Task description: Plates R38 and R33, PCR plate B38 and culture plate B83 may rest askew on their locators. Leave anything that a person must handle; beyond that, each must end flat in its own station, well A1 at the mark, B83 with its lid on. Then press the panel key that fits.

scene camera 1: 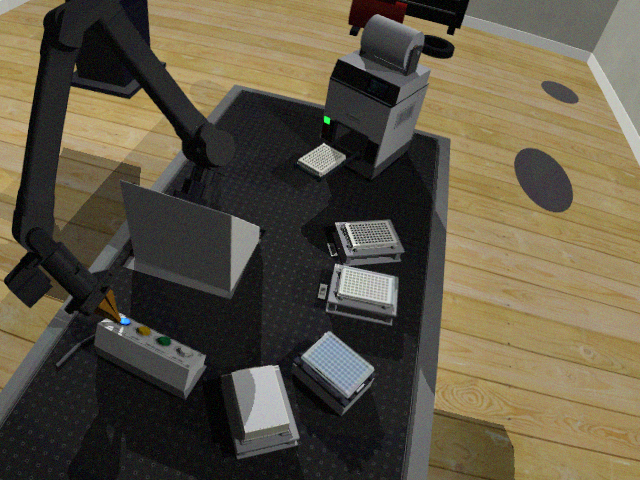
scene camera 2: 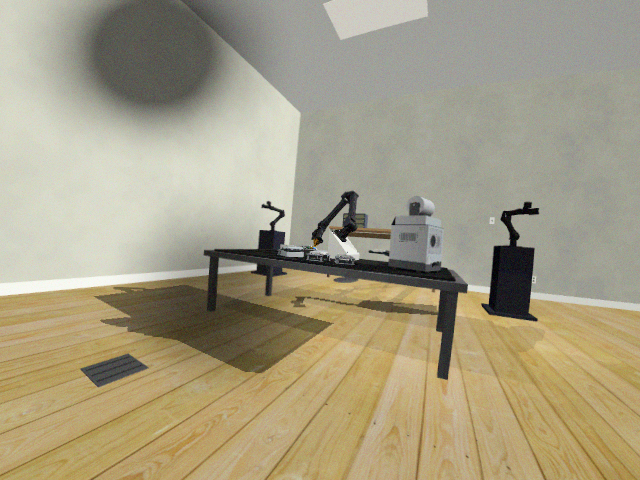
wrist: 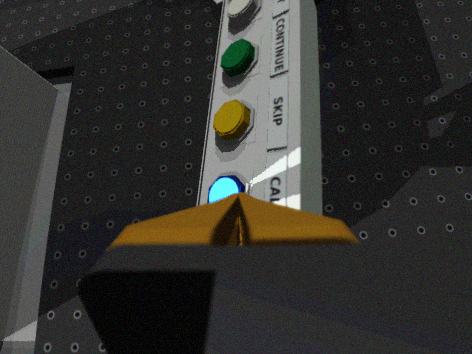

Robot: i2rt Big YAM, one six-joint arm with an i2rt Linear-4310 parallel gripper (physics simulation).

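My gripper (scene camera 1: 119,319) (scene camera 2: 315,244) (wrist: 239,203) is shut and empty, its orange tips at the edge of the blue CALL key (scene camera 1: 124,321) (wrist: 226,190), which glows bright blue; contact is hard to tell. The yellow SKIP key (scene camera 1: 143,331) (wrist: 232,119), green CONTINUE key (scene camera 1: 164,341) (wrist: 238,57) and white key (scene camera 1: 184,351) (wrist: 241,7) are unlit. In scene camera 1, a pale plate (scene camera 1: 321,159) is at the machine's front, two pale plates (scene camera 1: 370,233) (scene camera 1: 366,285) sit on stations at right, a blue plate (scene camera 1: 338,361) sits on the shaker, and a white block-like plate (scene camera 1: 268,400) sits on a station. Plate codes are unreadable.
The key panel (scene camera 1: 142,364) (wrist: 310,110) stands at the table's left. A grey upright screen (scene camera 1: 178,237) (wrist: 22,200) stands behind it, near the arm. The machine (scene camera 1: 356,105) (scene camera 2: 413,242) with a green light stands at the far end. A raised rim (scene camera 1: 436,248) borders the table.
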